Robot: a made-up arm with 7 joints.
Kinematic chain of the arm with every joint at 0, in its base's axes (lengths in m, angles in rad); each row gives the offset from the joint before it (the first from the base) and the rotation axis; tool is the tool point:
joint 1: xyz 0 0 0.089 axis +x
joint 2: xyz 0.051 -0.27 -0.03 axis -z
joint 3: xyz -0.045 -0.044 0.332 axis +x
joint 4: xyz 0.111 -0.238 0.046 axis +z
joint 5: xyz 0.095 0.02 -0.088 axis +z
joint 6: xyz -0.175 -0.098 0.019 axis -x
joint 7: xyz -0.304 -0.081 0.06 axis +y
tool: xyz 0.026 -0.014 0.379
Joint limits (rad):
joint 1: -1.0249..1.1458
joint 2: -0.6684..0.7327
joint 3: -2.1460..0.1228
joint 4: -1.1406..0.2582
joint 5: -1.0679..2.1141
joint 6: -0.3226..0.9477
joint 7: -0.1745..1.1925
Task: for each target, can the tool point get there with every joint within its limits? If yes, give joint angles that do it. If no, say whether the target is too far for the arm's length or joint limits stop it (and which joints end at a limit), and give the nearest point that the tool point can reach.
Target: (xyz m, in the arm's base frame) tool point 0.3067 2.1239 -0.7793
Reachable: no: too far | nearest point 0.1507 0.9683 0.0280 | short by 1.418 m
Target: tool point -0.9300 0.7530 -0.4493
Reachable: no: joint limits stop it (at a limit: joint 1, joint 3, joint 4, joint 7) | nearest point -0.4200 0.6093 0.1453 | short by 0.796 m
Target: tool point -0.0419 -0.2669 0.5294
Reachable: yes | joints 0.4581 -0.2775 -1.4720 -0.8463 0.1158 0.4926 0.7413
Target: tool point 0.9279 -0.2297 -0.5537
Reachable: no: joint limits stop it (at a limit: joint 1, joint 2, joint 3, joint 5, joint 6, joint 7) | nearest point 0.6429 -0.3405 -0.3061 | short by 0.393 m
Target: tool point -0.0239 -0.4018 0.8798
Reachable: yes | joints 0.3698 0.2699 -1.2822 -0.0462 0.1321 -0.1526 0.4071
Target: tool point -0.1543 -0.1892 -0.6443
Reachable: no: joint limits stop it (at a limit: joint 1, joint 2, joint 3, joint 4, joint 6, joint 7) | nearest point -0.1845 -0.0924 -0.2330 | short by 0.424 m
